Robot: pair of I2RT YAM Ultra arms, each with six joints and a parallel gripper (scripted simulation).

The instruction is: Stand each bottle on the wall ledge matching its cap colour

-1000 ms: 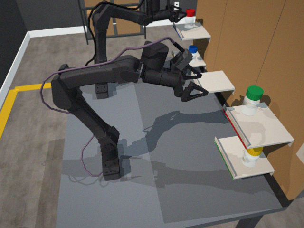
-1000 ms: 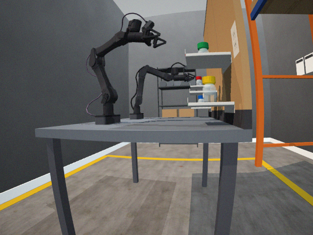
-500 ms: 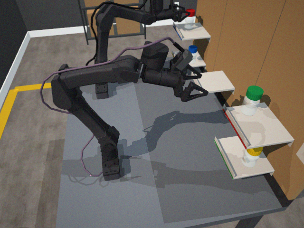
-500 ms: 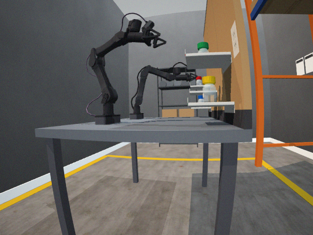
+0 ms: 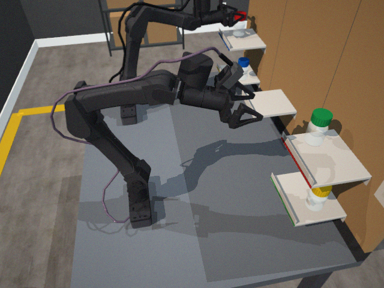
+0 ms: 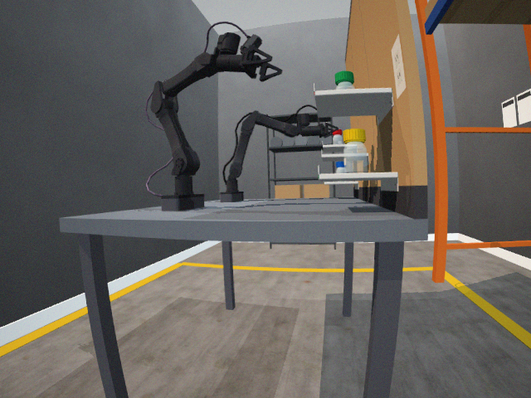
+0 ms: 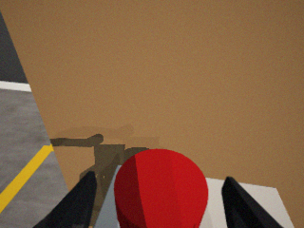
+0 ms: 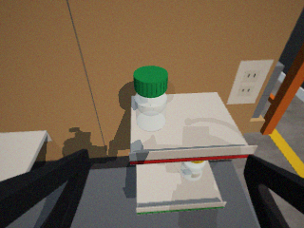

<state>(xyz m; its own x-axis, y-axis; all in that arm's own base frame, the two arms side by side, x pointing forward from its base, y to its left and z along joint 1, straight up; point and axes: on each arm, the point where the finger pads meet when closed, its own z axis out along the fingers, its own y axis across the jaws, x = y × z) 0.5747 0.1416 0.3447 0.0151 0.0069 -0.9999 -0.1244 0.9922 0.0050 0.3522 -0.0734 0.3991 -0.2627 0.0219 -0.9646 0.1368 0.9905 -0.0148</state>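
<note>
My left gripper is now 10 mm short of the red-capped bottle and 60 mm above it. From my left hand the other things lie so: blue-capped bottle: 10 mm ahead, 90 mm to the right, 250 mm below; then green-capped bottle: 30 mm behind, 780 mm to the right, 60 mm below; then brown wall: 90 mm ahead, 450 mm to the right, 60 mm above.
The green-capped bottle lies 200 mm ahead of my right hand, 10 mm to the right of it and 110 mm below it. The rest, counted from my right hand: blue-capped bottle: 240 mm ahead, 670 mm to the left, 300 mm below; brown wall: 320 mm ahead, 310 mm to the left, 10 mm above; yellow-capped bottle: 200 mm ahead, 120 mm to the right, 300 mm below.
</note>
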